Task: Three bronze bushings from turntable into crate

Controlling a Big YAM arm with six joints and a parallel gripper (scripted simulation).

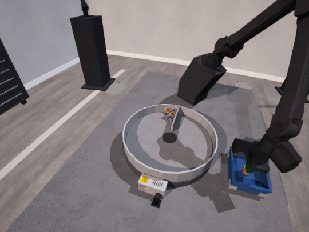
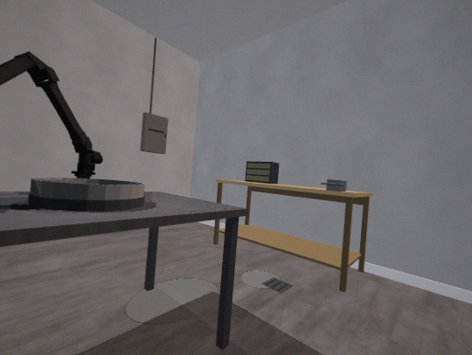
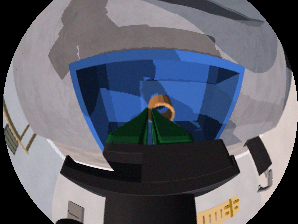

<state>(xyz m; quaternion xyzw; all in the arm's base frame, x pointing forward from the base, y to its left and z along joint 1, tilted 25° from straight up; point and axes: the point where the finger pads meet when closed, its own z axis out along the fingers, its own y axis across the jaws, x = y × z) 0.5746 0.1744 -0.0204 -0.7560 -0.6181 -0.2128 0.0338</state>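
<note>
Right now my hand is 10 mm past the blue crate and 10 mm above it. Round my hand: round turntable: 350 mm to the right, 110 mm behind, 10 mm above.
</note>
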